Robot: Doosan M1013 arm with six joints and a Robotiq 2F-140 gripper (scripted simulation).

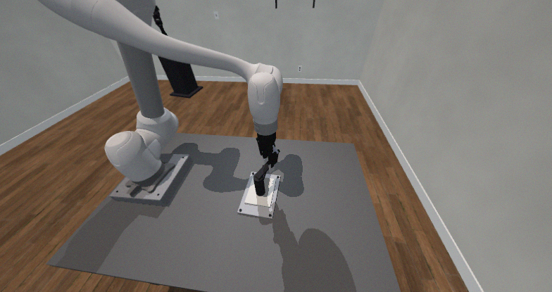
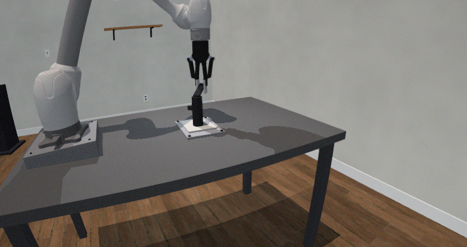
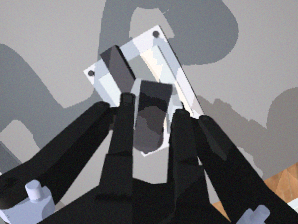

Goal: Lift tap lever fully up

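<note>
Now: hand 2 cm to the left of the tap lever, 1 cm past it and 1 cm above it. The rest, counted from my hand: black tap 7 cm below, 4 cm to the right, 3 cm behind.
</note>
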